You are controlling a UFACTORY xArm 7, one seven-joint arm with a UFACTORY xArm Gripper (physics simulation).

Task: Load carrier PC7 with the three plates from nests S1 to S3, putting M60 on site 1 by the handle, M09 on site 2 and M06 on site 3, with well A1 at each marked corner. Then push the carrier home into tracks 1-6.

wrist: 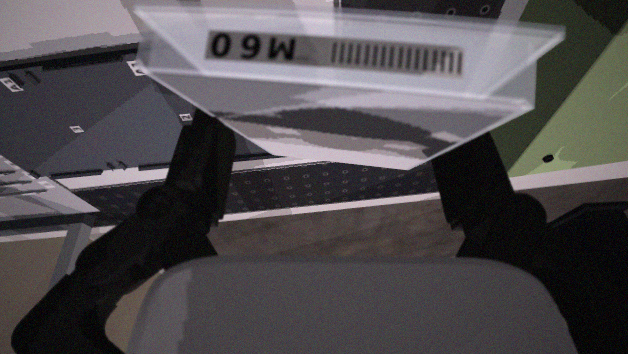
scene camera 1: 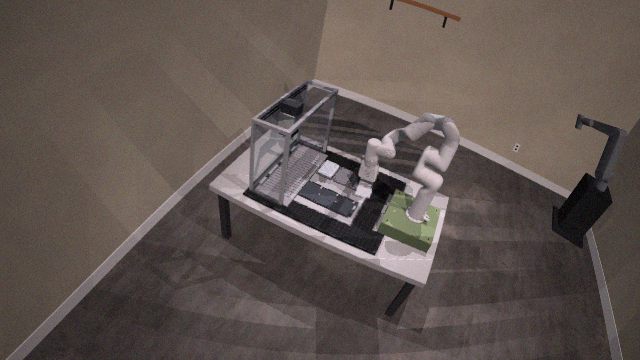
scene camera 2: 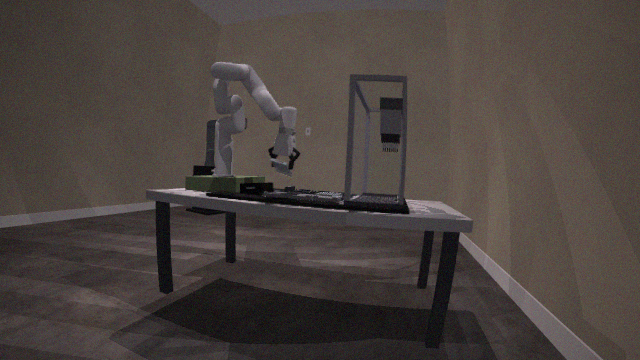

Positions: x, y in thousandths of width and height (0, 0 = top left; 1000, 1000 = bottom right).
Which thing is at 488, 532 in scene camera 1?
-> A dark plate carrier.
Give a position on a dark plate carrier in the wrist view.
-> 125, 329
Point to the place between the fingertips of my gripper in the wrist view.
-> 536, 340
